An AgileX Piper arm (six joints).
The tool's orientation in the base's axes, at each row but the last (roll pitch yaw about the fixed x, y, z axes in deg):
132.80 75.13 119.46
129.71 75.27 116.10
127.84 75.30 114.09
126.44 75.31 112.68
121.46 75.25 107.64
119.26 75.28 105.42
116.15 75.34 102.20
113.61 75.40 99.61
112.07 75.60 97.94
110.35 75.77 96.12
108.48 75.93 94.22
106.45 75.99 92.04
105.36 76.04 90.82
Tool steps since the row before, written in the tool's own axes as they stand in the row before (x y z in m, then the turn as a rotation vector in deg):
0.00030 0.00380 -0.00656 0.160 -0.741 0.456
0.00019 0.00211 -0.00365 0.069 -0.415 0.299
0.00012 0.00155 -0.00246 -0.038 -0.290 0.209
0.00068 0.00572 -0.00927 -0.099 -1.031 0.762
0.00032 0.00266 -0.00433 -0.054 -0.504 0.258
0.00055 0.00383 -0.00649 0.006 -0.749 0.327
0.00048 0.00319 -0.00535 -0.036 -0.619 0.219
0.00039 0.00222 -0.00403 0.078 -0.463 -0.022
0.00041 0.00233 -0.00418 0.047 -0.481 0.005
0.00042 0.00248 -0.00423 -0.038 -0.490 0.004
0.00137 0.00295 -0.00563 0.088 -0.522 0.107
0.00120 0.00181 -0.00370 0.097 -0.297 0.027
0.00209 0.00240 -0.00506 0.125 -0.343 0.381
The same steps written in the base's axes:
-0.00542 0.00507 0.00157 0.238 -0.766 -0.374
-0.00302 0.00284 0.00082 0.178 -0.443 -0.196
-0.00200 0.00204 0.00058 0.133 -0.329 -0.054
-0.00758 0.00762 0.00191 0.488 -1.167 -0.229
-0.00355 0.00355 0.00084 0.129 -0.546 -0.092
-0.00537 0.00520 0.00112 0.131 -0.778 -0.212
-0.00441 0.00434 0.00086 0.061 -0.642 -0.130
-0.00337 0.00311 0.00054 -0.139 -0.411 -0.180
-0.00348 0.00326 0.00053 -0.116 -0.442 -0.157
-0.00349 0.00343 0.00053 -0.117 -0.471 -0.076
-0.00474 0.00444 -0.00021 -0.028 -0.495 -0.214
-0.00314 0.00288 -0.00049 -0.049 -0.262 -0.165
-0.00430 0.00399 -0.00115 0.282 -0.385 -0.225

